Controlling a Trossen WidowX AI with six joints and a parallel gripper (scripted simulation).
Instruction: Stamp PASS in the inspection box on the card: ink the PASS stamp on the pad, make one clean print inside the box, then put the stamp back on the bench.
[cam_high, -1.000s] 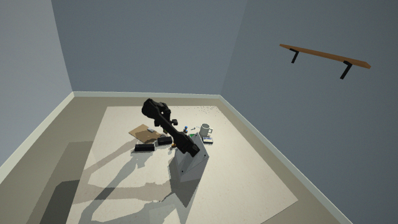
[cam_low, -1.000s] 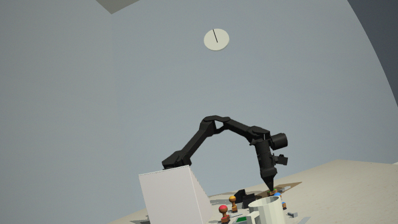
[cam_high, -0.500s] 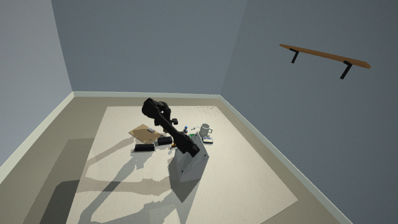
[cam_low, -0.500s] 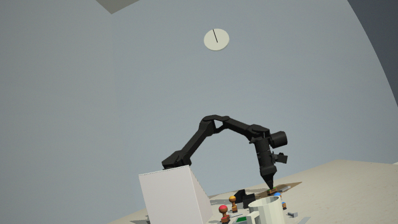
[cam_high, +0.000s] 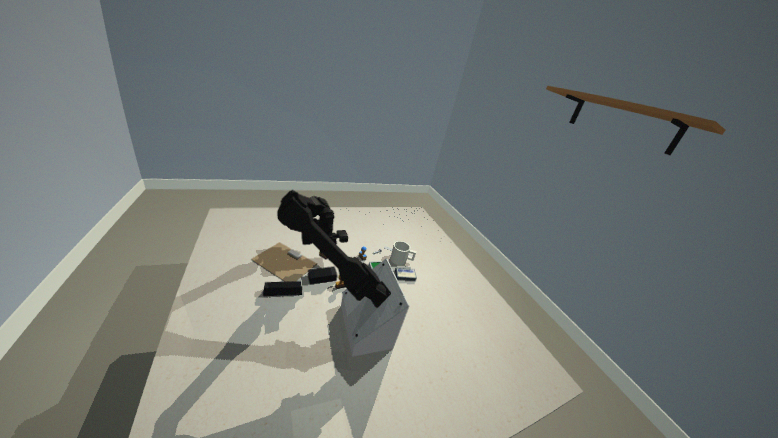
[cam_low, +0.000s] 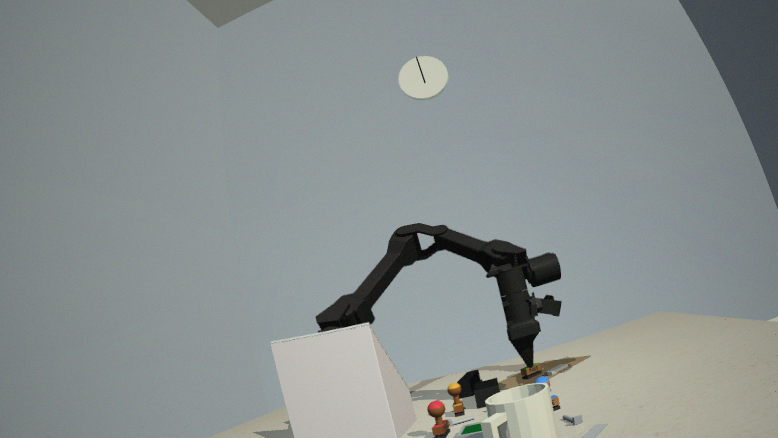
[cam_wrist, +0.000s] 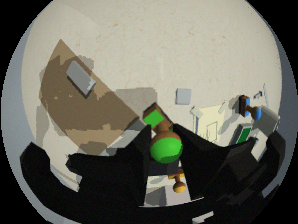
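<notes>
The ink pad lies 220 mm to the right of my gripper tip, 110 mm behind it and 50 mm below it. Round my gripper tip: cream card (100 mm to the right, 60 mm below, 60 mm behind); then orange-knobbed stamp (160 mm behind, 30 mm to the right, 30 mm below); then blue-knobbed stamp (190 mm to the right, 30 mm below, 10 mm behind).
</notes>
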